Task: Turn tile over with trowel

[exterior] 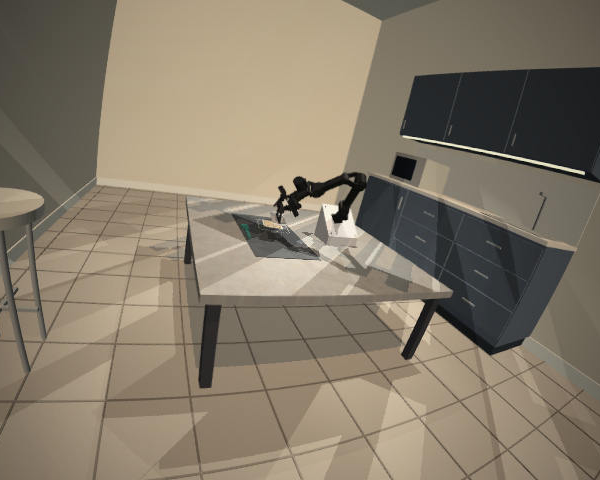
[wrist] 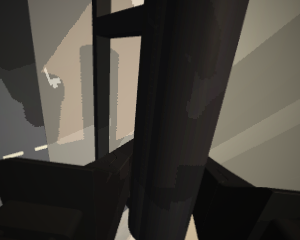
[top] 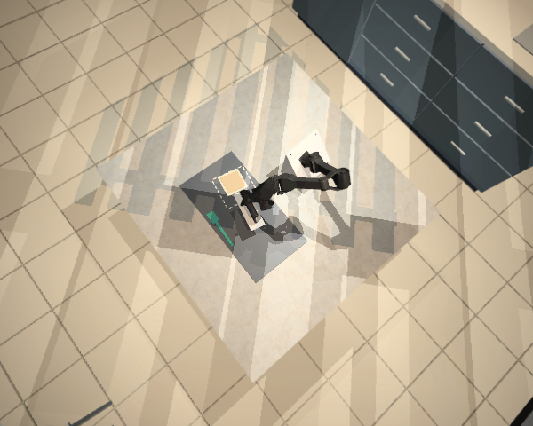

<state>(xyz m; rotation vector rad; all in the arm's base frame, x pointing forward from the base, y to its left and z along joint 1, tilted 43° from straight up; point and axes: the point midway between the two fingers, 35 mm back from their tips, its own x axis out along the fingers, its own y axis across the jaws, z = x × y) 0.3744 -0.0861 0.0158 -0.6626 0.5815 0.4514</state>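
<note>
Now: gripper tip 140 mm above the teal flat tool, 120 mm short of it and 50 mm to the left of it. From my gripper tip the other things lie so: trowel (20 mm behind, 10 mm to the left, 10 mm below); then tile (160 mm to the right, 140 mm below, 100 mm behind); then grey mat (170 mm below, 10 mm behind).
</note>
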